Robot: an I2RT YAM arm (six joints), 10 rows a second.
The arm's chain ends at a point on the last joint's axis. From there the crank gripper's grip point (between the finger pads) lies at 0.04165 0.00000 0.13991 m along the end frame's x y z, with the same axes.
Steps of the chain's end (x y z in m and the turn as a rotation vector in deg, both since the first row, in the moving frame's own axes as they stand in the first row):
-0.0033 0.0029 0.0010 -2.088 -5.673 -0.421
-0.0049 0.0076 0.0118 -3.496 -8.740 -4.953
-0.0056 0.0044 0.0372 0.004 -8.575 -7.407
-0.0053 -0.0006 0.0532 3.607 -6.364 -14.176
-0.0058 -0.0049 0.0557 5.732 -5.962 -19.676
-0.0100 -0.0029 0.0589 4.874 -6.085 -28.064
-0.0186 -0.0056 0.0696 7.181 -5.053 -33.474
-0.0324 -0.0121 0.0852 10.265 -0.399 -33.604
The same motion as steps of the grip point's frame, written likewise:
-0.0173 0.0078 0.0043 -2.088 -5.673 -0.421
-0.0264 0.0136 0.0163 -3.496 -8.740 -4.953
-0.0272 0.0004 0.0418 0.004 -8.575 -7.407
-0.0232 -0.0177 0.0563 3.607 -6.364 -14.176
-0.0251 -0.0303 0.0578 5.732 -5.962 -19.676
-0.0322 -0.0305 0.0610 4.874 -6.085 -28.064
-0.0422 -0.0417 0.0700 7.181 -5.053 -33.474
-0.0474 -0.0583 0.0812 10.265 -0.399 -33.604

